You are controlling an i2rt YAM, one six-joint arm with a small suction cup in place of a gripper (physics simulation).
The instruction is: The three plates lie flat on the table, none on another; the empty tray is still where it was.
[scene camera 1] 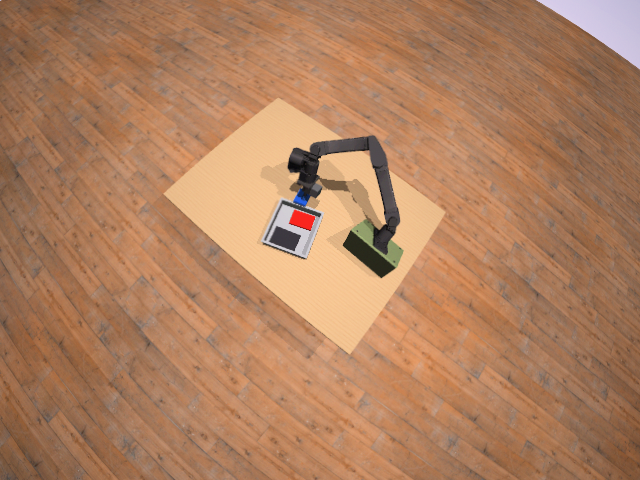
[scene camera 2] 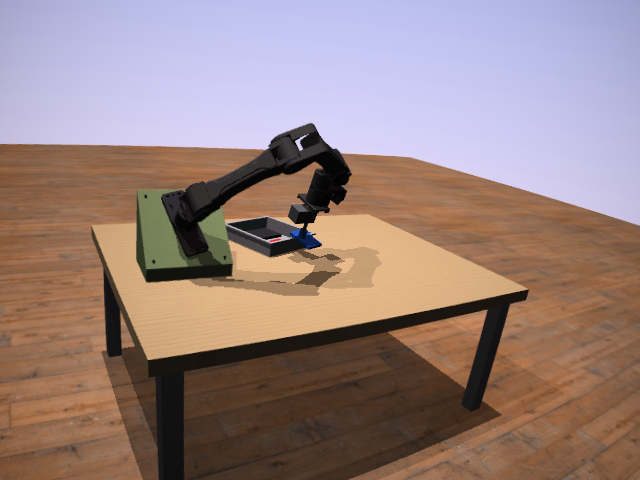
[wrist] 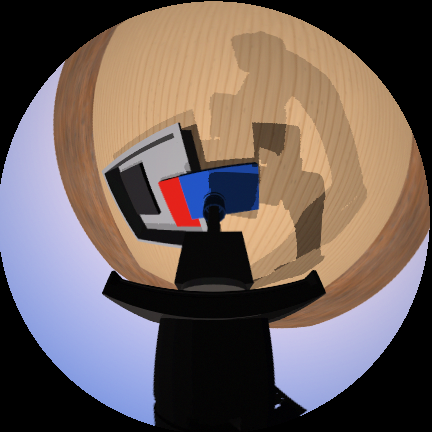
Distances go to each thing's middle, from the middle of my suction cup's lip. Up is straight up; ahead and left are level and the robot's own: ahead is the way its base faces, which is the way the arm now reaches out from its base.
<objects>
My suction cup is now 10 mm short of the blue plate (wrist: 238, 183), 10 mm to the left of it and 20 mm above it. From my suction cup the other things lie so: black plate (wrist: 134, 178) (20 mm behind, 210 mm to the left, 60 mm below); then grey tray (scene camera 2: 236, 230) (30 mm behind, 150 mm to the left, 50 mm below); then red plate (wrist: 171, 190) (40 mm behind, 80 mm to the left, 60 mm below).
</objects>
